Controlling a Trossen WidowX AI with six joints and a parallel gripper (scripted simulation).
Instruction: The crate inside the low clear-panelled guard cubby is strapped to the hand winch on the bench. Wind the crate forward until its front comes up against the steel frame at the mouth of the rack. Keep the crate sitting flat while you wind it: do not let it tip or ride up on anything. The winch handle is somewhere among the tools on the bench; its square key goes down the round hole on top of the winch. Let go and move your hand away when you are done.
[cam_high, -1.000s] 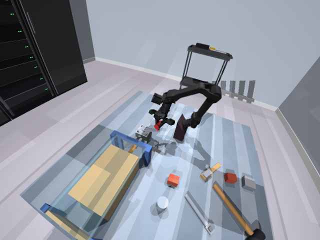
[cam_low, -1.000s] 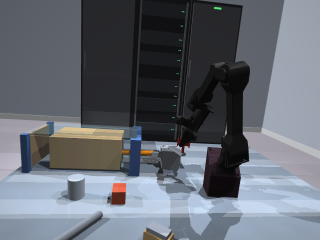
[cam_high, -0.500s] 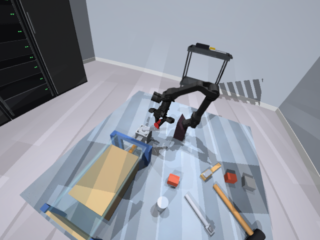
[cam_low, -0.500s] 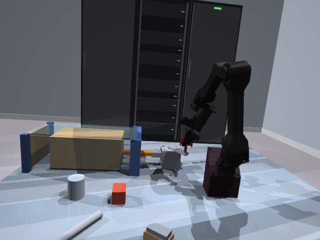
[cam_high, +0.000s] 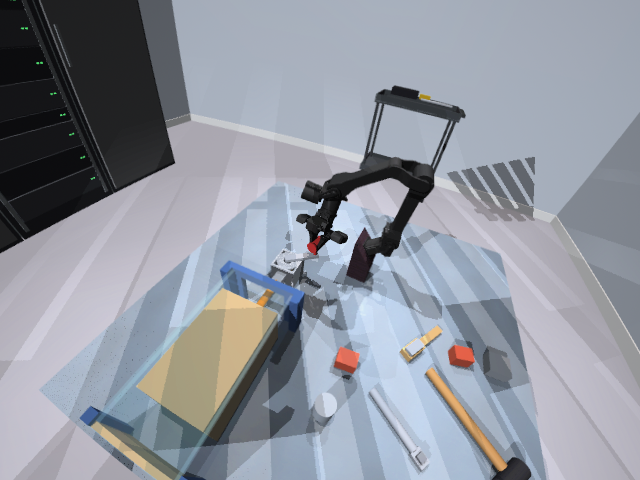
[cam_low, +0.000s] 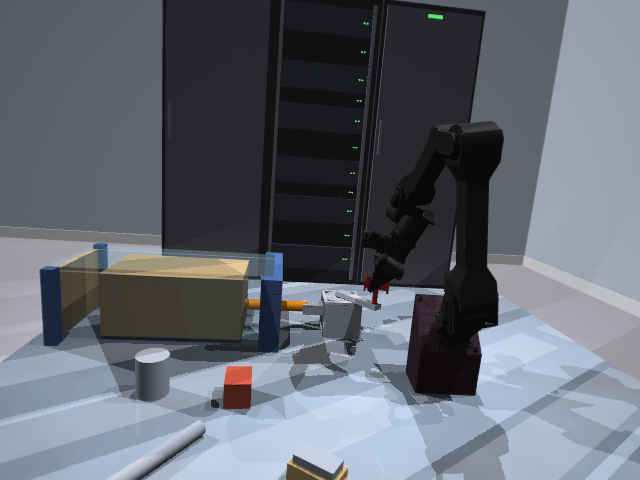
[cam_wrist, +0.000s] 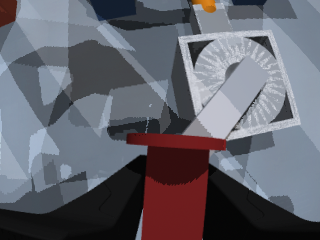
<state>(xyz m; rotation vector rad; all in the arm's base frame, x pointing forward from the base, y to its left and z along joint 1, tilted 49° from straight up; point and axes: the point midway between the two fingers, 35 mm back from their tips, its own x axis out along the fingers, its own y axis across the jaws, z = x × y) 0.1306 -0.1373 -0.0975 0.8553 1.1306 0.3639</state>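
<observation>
The crank handle lies 30 mm below my gripper tip, 20 mm to the right of it and 10 mm ahead of it. Round my gripper tip: red knob (20 mm behind); then grey winch (100 mm below, 80 mm to the right, 40 mm ahead); then frame (220 mm ahead, 50 mm to the right, 30 mm below).
</observation>
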